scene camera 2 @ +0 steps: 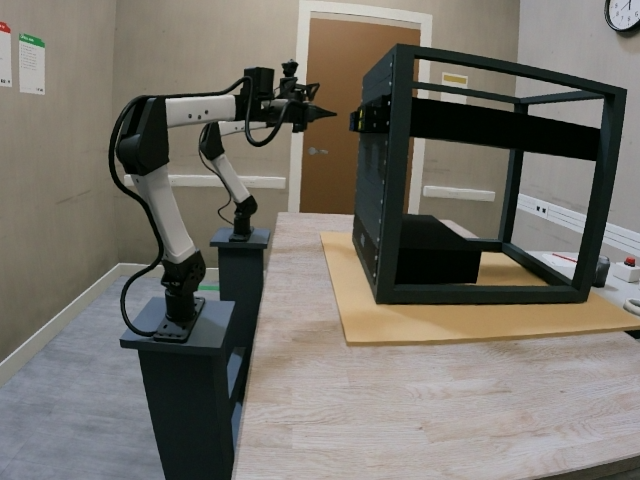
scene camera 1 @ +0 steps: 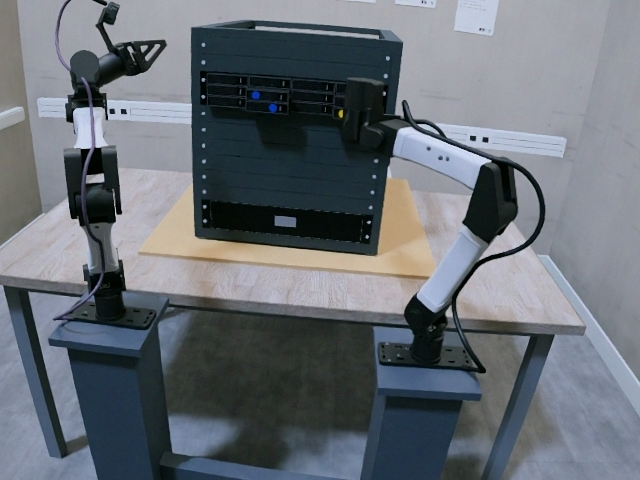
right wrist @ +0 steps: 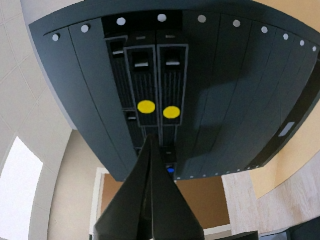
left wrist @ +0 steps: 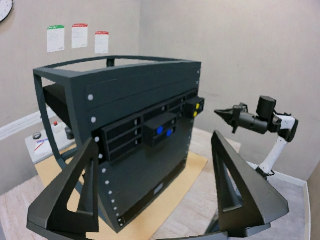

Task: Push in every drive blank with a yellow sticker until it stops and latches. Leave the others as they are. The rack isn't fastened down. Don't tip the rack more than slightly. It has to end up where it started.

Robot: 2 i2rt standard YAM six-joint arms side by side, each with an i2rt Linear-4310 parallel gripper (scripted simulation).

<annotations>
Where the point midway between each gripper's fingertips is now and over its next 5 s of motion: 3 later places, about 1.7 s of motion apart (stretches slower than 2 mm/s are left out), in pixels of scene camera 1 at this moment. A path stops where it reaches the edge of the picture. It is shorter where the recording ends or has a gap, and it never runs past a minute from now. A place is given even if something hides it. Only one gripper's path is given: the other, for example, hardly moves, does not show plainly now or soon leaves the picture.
My left gripper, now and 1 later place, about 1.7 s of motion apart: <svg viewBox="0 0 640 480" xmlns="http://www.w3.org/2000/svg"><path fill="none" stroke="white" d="M159 42L204 15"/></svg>
</annotations>
